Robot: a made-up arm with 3 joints. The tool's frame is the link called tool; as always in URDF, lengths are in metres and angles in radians. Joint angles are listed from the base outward.
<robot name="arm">
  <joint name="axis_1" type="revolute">
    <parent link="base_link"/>
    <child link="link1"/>
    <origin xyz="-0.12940 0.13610 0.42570" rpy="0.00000 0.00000 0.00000"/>
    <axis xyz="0 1 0"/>
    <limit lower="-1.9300" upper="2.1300"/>
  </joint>
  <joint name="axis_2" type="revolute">
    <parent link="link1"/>
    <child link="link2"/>
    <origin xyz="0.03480 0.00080 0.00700" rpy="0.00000 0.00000 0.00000"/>
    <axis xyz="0 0 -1"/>
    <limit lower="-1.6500" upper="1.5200"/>
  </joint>
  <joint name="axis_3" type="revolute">
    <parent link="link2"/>
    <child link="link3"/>
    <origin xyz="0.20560 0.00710 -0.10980" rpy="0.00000 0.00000 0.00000"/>
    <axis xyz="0 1 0"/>
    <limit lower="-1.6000" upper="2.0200"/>
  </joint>
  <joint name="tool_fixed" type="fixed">
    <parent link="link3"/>
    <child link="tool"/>
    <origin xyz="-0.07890 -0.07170 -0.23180" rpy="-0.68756 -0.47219 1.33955"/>
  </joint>
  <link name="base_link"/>
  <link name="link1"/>
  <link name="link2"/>
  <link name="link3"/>
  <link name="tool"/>
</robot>
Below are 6 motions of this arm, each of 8 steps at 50 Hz.
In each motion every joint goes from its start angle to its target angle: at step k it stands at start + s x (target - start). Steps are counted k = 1, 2, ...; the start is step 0. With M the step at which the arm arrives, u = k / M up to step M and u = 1 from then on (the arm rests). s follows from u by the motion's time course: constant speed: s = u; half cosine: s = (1 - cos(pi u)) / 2; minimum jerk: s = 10 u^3 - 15 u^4 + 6 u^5.
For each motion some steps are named. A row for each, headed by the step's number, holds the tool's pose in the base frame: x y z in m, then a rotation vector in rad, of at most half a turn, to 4 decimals.
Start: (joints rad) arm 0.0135 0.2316 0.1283
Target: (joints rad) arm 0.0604 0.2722 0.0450
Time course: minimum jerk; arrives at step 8
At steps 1, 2, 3, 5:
1: -0.0187 0.0515 0.1013 -0.2576 -0.6505 0.8843
2: -0.0188 0.0508 0.1001 -0.2616 -0.6519 0.8813
3: -0.0190 0.0495 0.0977 -0.2696 -0.6546 0.8754
5: -0.0196 0.0458 0.0914 -0.2909 -0.6611 0.8604

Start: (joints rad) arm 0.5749 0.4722 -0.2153
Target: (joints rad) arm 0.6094 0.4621 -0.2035
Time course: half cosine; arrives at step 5
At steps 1, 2, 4, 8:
1: -0.1813 -0.0014 0.0463 -0.3642 -0.3174 0.7752
2: -0.1848 -0.0007 0.0470 -0.3572 -0.3080 0.7779
4: -0.1925 0.0007 0.0487 -0.3415 -0.2871 0.7838
8: -0.1938 0.0010 0.0490 -0.3388 -0.2836 0.7848

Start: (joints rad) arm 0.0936 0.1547 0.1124
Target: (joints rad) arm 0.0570 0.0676 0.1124
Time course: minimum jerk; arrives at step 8
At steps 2, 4, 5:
2: -0.0334 0.0583 0.0915 -0.2012 -0.6091 0.9710
4: -0.0260 0.0615 0.0927 -0.1959 -0.6290 1.0025
5: -0.0218 0.0633 0.0935 -0.1931 -0.6401 1.0205

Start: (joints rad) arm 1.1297 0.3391 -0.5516
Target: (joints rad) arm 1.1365 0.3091 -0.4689
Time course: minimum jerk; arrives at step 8
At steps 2, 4, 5, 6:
2: -0.3293 -0.0091 0.0475 -0.2218 -0.1250 0.9885
4: -0.3342 -0.0039 0.0526 -0.1913 -0.1011 0.9860
5: -0.3368 -0.0011 0.0556 -0.1740 -0.0876 0.9846
6: -0.3388 0.0011 0.0579 -0.1609 -0.0772 0.9836

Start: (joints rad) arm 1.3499 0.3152 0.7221
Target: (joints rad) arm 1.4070 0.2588 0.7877
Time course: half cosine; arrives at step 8
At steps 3, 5, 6, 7, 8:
3: -0.3437 0.0779 0.3744 0.6284 1.1220 0.5640
5: -0.3397 0.0781 0.3815 0.6652 1.1590 0.5629
6: -0.3379 0.0781 0.3844 0.6808 1.1747 0.5622
7: -0.3367 0.0781 0.3864 0.6912 1.1852 0.5618
8: -0.3363 0.0781 0.3870 0.6948 1.1889 0.5616

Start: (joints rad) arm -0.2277 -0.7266 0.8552
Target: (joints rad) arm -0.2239 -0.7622 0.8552
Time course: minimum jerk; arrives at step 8
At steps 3, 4, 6, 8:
3: -0.0246 0.0749 0.2494 0.0309 -0.1289 1.8245
4: -0.0242 0.0751 0.2494 0.0310 -0.1267 1.8323
6: -0.0236 0.0755 0.2495 0.0311 -0.1228 1.8462
8: -0.0235 0.0756 0.2495 0.0311 -0.1218 1.8498

